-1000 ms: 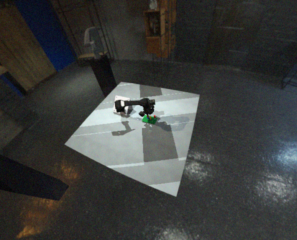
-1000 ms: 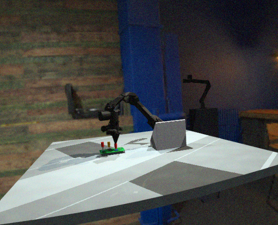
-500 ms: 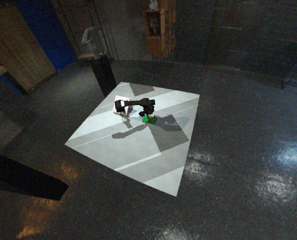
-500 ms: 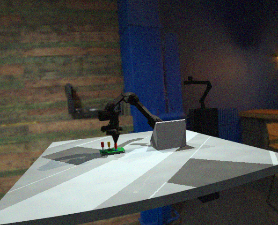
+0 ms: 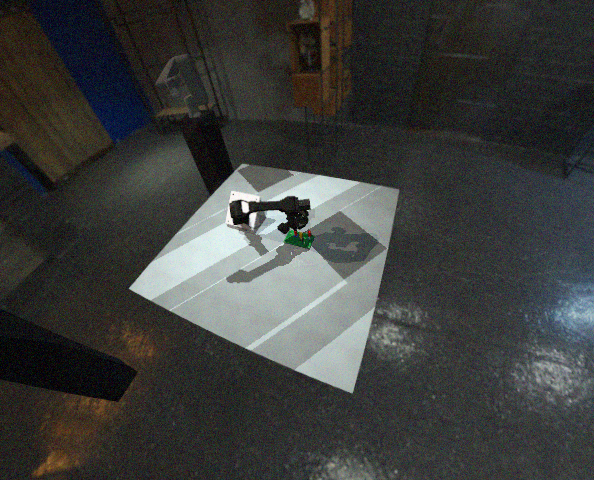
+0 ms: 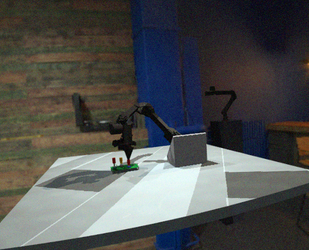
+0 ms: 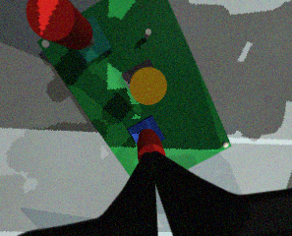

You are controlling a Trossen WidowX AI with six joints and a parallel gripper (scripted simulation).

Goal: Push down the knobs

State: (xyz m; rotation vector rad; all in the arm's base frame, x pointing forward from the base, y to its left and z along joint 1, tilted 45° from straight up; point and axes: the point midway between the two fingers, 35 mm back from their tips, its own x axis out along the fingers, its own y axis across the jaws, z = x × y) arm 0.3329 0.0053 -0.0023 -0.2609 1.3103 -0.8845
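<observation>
My gripper tip is 2 cm above the red knob. The rest, counted from my gripper tip: yellow knob 4 cm ahead, 2 cm to the right, 1 cm below.
</observation>
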